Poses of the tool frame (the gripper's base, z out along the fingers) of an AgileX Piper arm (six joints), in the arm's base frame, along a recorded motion.
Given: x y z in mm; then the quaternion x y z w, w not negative.
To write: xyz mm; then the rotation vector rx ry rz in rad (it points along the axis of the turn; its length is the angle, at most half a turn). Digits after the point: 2 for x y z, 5 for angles.
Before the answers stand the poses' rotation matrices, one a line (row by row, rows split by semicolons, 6 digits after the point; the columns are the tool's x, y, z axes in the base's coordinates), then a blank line. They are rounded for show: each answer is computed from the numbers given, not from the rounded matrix.
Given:
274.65 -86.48 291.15 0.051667 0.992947 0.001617 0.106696
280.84 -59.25 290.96 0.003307 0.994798 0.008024 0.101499
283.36 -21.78 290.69 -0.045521 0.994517 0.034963 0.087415
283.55 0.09 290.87 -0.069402 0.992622 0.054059 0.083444
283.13 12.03 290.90 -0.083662 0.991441 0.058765 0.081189
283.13 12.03 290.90 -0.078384 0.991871 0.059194 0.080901
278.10 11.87 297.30 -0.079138 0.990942 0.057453 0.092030
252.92 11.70 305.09 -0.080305 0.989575 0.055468 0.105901
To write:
-0.971893 0.102260 0.212054; 0.102950 0.994656 -0.007814; -0.211720 0.014237 -0.977227
-0.979374 0.004951 0.201995; 0.008208 0.999849 0.015293; -0.201889 0.016636 -0.979267
-0.980573 -0.096655 0.170688; -0.084430 0.993411 0.077501; -0.177055 0.061584 -0.982272
-0.976441 -0.146802 0.158153; -0.128758 0.984522 0.118903; -0.173160 0.095738 -0.980229
-0.972818 -0.175434 0.151155; -0.156350 0.979095 0.130109; -0.170821 0.102939 -0.979910
-0.974622 -0.165071 0.151207; -0.145916 0.980704 0.130108; -0.169766 0.104743 -0.979902
-0.970535 -0.167417 0.173299; -0.146268 0.980873 0.128431; -0.191486 0.099299 -0.976459
-0.964672 -0.170684 0.200685; -0.147188 0.980949 0.126788; -0.218503 0.092771 -0.971417

274.65 -86.48 291.15 0.15214 2.92383 0.00476
280.84 -59.25 290.96 0.00977 2.93813 0.02370
283.36 -21.78 290.69 -0.13556 2.96161 0.10412
283.55 0.09 290.87 -0.20716 2.96290 0.16136
283.13 12.03 290.90 -0.25006 2.96332 0.17564
283.13 12.03 290.90 -0.23432 2.96511 0.17696
278.10 11.87 297.30 -0.23503 2.94298 0.17063
252.92 11.70 305.09 -0.23658 2.91525 0.16341

